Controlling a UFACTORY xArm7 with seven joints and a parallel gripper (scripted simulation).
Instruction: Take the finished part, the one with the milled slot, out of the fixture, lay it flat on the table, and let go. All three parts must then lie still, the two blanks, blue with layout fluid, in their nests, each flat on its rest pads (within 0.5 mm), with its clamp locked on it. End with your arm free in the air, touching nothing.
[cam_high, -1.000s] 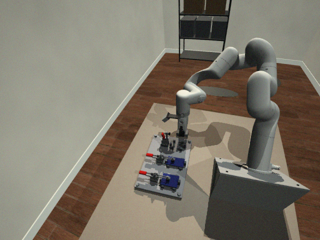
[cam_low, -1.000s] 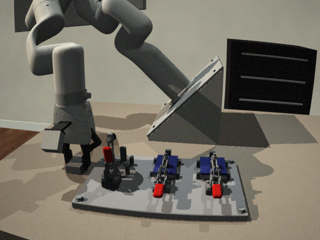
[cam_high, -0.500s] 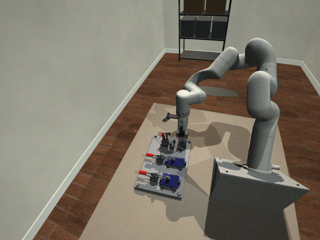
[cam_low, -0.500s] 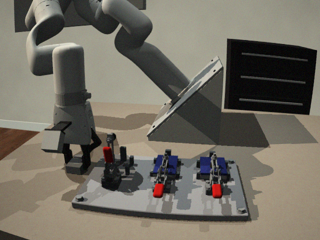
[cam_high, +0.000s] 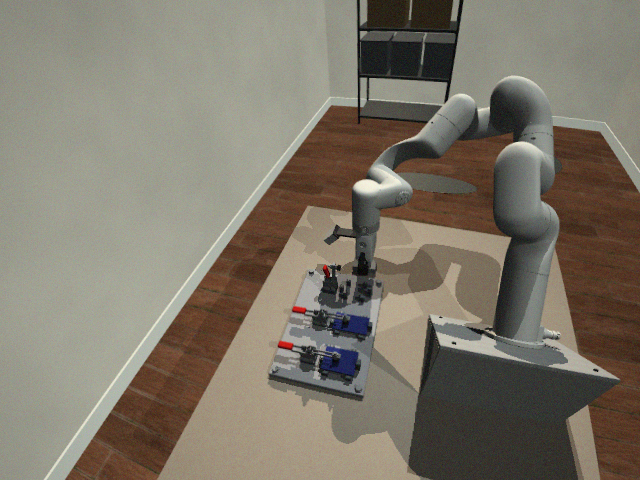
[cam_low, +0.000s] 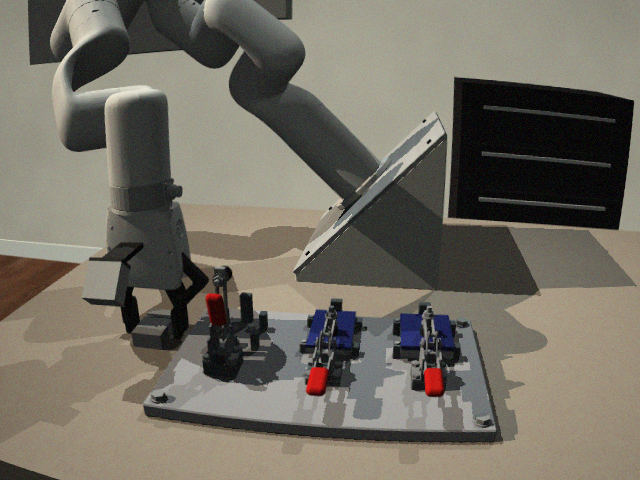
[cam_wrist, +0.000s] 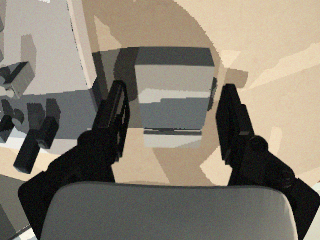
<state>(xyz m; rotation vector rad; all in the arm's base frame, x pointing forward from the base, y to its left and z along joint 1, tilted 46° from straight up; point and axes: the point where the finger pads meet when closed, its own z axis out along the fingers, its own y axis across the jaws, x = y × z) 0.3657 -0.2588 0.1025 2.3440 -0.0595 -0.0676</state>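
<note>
Right now the grey finished part is 1 cm behind my hand and 1 cm below it. Round my hand: grey fixture plate 6 cm ahead, 22 cm to the left, 1 cm below; blue blank 23 cm to the left.
</note>
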